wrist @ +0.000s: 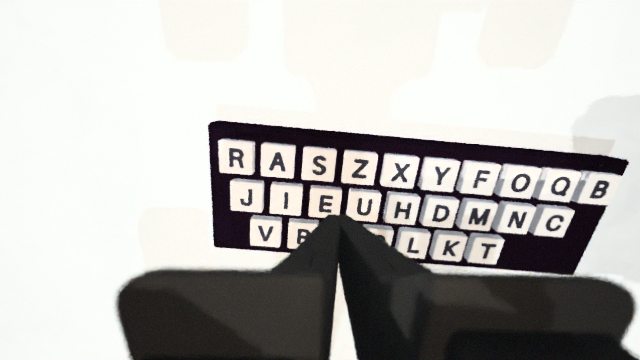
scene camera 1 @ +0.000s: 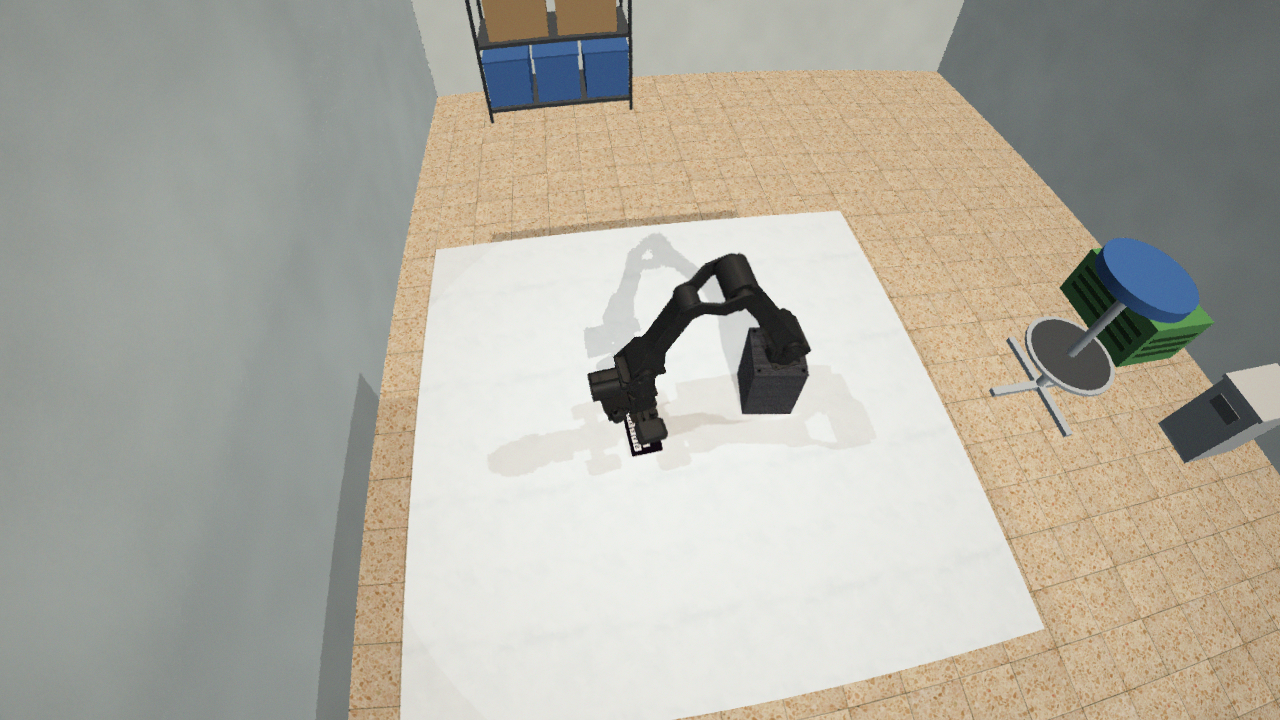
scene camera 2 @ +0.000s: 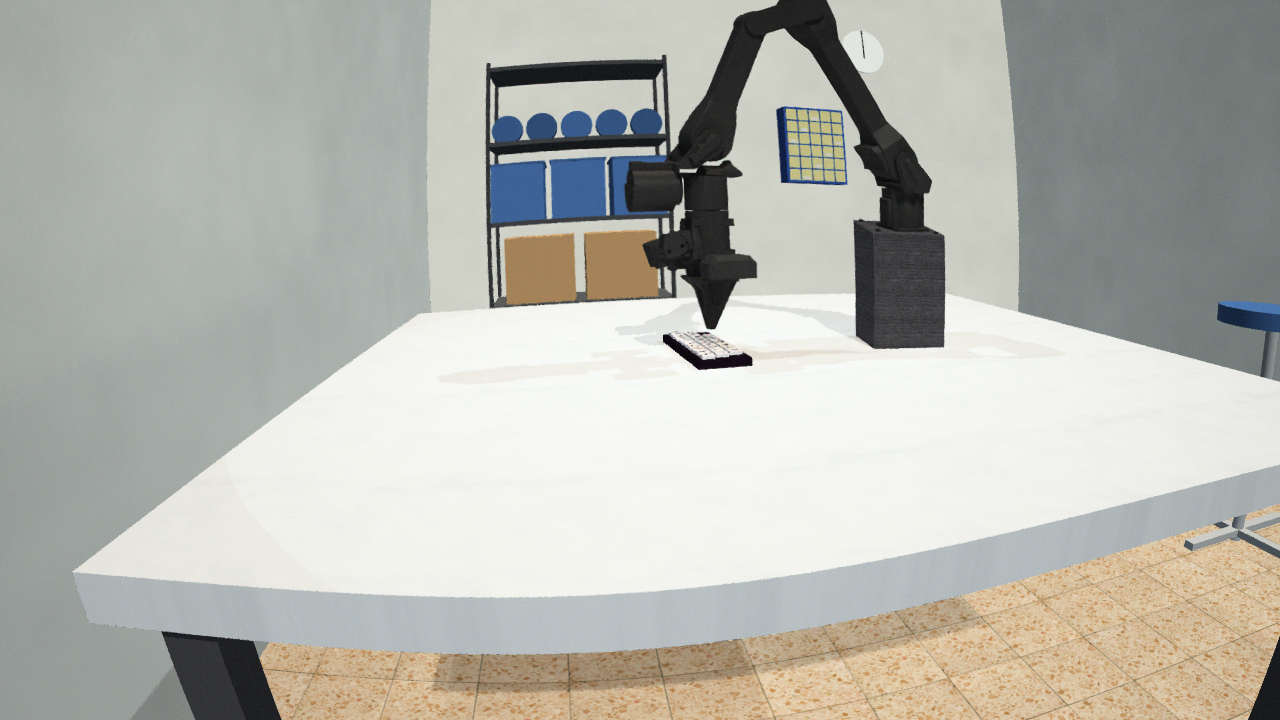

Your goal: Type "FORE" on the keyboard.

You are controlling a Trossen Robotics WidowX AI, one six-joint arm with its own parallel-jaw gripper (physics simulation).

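Seen in the pictures: gripper, fingertip midpoint: [wrist: 336, 224] [scene camera 1: 640, 421] [scene camera 2: 710, 329]; arm's base, origin of the base link: [scene camera 1: 781, 354] [scene camera 2: 903, 228].
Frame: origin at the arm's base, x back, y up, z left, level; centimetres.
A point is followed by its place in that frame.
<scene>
The keyboard [scene camera 1: 646, 452] @[x -32.4, y -16.7, z 6.6 cm] [scene camera 2: 725, 363] @[x -32.1, y -16.9, z 6.6 cm] [wrist: 537, 257] @[x -28.7, y -16.4, z -11.7 cm] is a dark board with three rows of white letter keys, flat on the white table. In the wrist view the F key [wrist: 481, 179] @[x -33.4, y -15.9, z -7.1 cm] and the O key [wrist: 520, 183] @[x -33.3, y -15.9, z -9.0 cm] are in the top row, right of the middle. The R key [wrist: 236, 158] @[x -34.0, y -15.9, z 5.0 cm] is at its left end. The E key [wrist: 325, 201] @[x -31.9, y -15.9, z 0.6 cm] is in the middle row. My gripper [scene camera 2: 711, 325] @[x -31.8, y -13.6, z 0.2 cm] [wrist: 336, 224] @[x -31.8, y -13.6, z 0.2 cm] is shut and empty, pointing down above the keyboard. Its tips overlap the lower edge of the E key in the wrist view. They hide parts of the bottom row.
The arm's dark base block [scene camera 1: 771, 385] @[x -3.4, y -4.6, z 4.3 cm] [scene camera 2: 899, 286] @[x -3.8, y -8.4, z 4.2 cm] stands on the white table [scene camera 1: 716, 573] @[x -26.1, y -17.5, z 36.4 cm] [scene camera 2: 626, 501] @[x -52.8, y -17.5, z 45.2 cm], right of the keyboard. A shelf rack [scene camera 2: 489, 179] is behind the table. A blue stool [scene camera 1: 1145, 277] stands on the floor at the right.
</scene>
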